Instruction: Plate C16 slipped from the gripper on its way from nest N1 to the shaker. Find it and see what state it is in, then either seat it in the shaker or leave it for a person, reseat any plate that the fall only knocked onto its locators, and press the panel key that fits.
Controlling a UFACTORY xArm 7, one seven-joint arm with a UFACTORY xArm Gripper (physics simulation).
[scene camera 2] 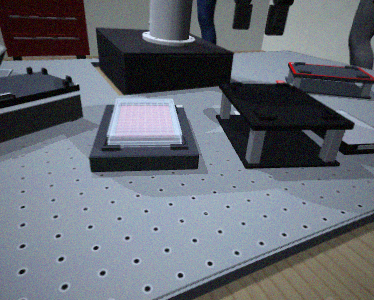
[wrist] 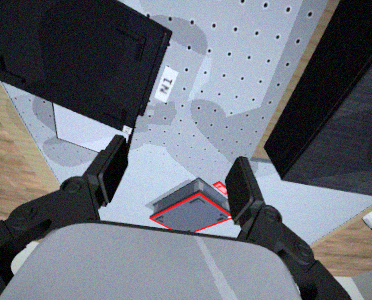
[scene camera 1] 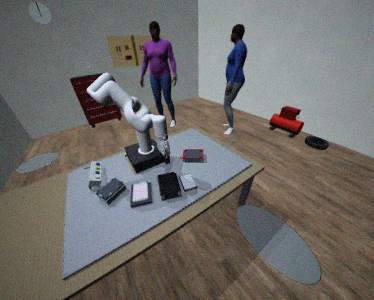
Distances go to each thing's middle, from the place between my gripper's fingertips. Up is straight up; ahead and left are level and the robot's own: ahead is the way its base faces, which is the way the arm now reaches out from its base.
Scene:
The white plate point(wrist: 70, 126) is 160 mm ahead of my hand, 120 mm below it and 60 mm to the left of it. From my hand the other things lie so: shaker point(scene camera 2: 42, 100): 370 mm to the right, 100 mm below, 70 mm behind.

